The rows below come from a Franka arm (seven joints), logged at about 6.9 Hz.
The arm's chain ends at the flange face. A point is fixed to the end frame.
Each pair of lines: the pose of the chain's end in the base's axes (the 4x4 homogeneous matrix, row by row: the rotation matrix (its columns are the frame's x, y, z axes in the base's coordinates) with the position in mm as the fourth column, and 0 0 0 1 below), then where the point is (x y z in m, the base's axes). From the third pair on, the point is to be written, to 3 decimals.
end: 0.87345 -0.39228 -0.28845 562.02; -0.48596 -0.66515 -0.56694 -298.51; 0.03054 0.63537 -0.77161 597.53; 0 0 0 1
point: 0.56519 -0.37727 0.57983
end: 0.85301 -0.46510 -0.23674 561.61; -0.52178 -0.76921 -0.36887 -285.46; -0.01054 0.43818 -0.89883 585.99; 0 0 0 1
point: 0.56401 -0.35846 0.55145
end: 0.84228 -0.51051 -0.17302 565.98; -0.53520 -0.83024 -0.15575 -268.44; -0.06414 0.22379 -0.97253 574.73; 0 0 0 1
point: 0.570 -0.332 0.525
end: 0.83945 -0.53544 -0.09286 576.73; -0.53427 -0.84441 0.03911 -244.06; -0.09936 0.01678 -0.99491 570.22; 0 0 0 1
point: 0.584 -0.297 0.510
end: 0.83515 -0.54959 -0.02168 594.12; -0.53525 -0.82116 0.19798 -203.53; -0.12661 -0.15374 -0.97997 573.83; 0 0 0 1
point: 0.605 -0.247 0.506
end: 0.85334 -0.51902 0.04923 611.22; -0.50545 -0.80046 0.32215 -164.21; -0.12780 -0.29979 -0.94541 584.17; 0 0 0 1
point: 0.628 -0.198 0.513
